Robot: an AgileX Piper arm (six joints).
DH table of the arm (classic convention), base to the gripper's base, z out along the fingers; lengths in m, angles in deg. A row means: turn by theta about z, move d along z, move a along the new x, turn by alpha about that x. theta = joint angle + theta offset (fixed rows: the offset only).
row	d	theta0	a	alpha
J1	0.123	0	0	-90
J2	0	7.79	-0.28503	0
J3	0	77.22	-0.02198	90
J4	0.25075	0	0	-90
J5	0	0	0	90
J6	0.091	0	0	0
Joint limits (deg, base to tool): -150..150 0..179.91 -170..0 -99.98..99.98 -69.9..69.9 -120..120
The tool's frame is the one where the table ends.
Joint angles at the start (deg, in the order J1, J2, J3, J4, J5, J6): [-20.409, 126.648, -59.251, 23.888, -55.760, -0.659]
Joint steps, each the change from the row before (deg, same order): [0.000, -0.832, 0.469, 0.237, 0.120, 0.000]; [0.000, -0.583, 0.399, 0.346, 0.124, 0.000]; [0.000, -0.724, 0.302, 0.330, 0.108, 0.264]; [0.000, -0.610, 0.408, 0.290, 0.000, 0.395]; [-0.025, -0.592, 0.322, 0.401, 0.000, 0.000]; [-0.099, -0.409, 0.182, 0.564, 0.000, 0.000]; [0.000, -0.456, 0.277, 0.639, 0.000, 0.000]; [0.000, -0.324, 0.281, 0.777, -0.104, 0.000]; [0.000, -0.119, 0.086, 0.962, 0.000, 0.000]
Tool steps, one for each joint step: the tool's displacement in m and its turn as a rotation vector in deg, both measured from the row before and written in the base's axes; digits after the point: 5 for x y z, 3 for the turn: [-0.00165, 0.00036, 0.00403, 0.056, -0.291, -0.187]; [-0.00160, 0.00020, 0.00242, 0.170, -0.139, -0.281]; [-0.00122, 0.00008, 0.00383, 0.269, -0.542, -0.307]; [-0.00163, 0.00024, 0.00274, 0.355, -0.494, -0.310]; [-0.00152, -0.00013, 0.00290, 0.087, -0.321, -0.376]; [-0.00142, -0.00094, 0.00207, 0.178, -0.309, -0.592]; [-0.00154, -0.00022, 0.00200, 0.231, -0.277, -0.557]; [-0.00171, -0.00037, 0.00114, 0.272, -0.247, -0.700]; [-0.00118, -0.00075, 0.00022, 0.432, -0.197, -0.837]
